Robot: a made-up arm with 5 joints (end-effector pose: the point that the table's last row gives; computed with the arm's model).
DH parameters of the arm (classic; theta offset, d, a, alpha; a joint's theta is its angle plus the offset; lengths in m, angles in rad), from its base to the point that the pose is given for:
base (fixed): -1.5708 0.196 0 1.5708
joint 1: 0 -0.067 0.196 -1.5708
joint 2: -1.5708 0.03 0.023 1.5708
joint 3: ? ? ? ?
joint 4: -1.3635 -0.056 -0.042 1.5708
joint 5: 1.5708 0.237 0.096 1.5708
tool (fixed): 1.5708 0.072 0 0
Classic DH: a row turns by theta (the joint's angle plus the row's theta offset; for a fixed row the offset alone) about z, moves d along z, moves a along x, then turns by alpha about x.
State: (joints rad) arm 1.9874 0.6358 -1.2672 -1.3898 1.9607
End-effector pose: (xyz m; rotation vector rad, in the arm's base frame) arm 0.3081 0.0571 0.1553 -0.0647 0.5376 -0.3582
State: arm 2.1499 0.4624 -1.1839 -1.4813 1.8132
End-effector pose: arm 0.3342 0.0523 0.2246 -0.3971 0.3062 -0.4540
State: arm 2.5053 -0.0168 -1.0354 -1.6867 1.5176
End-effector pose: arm 0.3250 0.1598 0.3521 -0.9459 -0.3042 -0.6055
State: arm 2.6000 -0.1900 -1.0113 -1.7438 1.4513
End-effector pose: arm 0.3033 0.2104 0.3678 -1.0224 -0.5069 -0.6038
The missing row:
joint 3: 0.2073 0 -0.2575 3.1416
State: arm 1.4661 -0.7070 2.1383 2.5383 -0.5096
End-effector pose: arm 0.0632 -0.0185 0.3782 -1.9927 -0.7957 -0.5330
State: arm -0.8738 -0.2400 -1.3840 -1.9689 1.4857
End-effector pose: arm 0.2564 -0.1923 0.0088 2.3326 0.6234 -0.5113
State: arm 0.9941 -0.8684 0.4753 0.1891 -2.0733
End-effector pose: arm 0.4557 -0.3788 0.4259 -2.6564 0.9643 -0.8629
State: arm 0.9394 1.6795 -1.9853 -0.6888 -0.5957
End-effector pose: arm 0.0589 0.2634 0.7329 -0.1029 -0.6599 1.4588
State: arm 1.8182 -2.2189 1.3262 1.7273 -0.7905
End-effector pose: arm -0.0069 0.0259 0.5600 1.4184 1.5419 2.1849
